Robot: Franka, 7 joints.
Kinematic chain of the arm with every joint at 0, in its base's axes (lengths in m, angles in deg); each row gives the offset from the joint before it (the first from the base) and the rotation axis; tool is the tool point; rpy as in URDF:
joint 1: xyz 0 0 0.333 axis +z
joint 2: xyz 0 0 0 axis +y
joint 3: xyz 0 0 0.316 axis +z
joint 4: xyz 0.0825 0 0 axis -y
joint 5: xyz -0.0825 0 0.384 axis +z
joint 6: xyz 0 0 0 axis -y
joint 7: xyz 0.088 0 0 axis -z
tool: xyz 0 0 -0.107 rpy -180 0 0
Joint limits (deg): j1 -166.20..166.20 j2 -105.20..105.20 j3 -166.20..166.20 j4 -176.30..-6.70 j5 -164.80..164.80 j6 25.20..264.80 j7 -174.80..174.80
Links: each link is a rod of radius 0.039 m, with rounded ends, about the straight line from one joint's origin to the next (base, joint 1, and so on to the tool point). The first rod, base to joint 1, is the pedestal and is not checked.
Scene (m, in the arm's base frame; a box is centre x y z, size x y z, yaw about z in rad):
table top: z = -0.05
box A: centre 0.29 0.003 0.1 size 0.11 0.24 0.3 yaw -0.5
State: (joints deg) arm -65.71 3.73 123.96 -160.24 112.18 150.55 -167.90
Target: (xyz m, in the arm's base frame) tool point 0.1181 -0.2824 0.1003
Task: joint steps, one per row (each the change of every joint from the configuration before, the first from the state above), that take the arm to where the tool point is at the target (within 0.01 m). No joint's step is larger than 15 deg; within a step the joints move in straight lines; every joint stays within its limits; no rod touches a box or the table.
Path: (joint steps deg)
1: -6.19 1.84 -7.12 9.43 -3.16 10.98 0.47
2: -6.18 1.85 -7.13 9.44 -3.16 10.98 0.46
3: -6.19 1.84 -7.12 9.43 -3.17 10.98 0.47
4: -7.46 4.27 -14.13 -5.63 0.89 -4.62 -0.35
5: -7.45 4.27 -14.12 -5.62 0.88 -4.63 -0.35
6: -7.46 4.27 -14.13 -5.63 0.88 -4.63 -0.35
7: -7.45 4.27 -14.12 -5.62 0.89 -4.63 -0.35

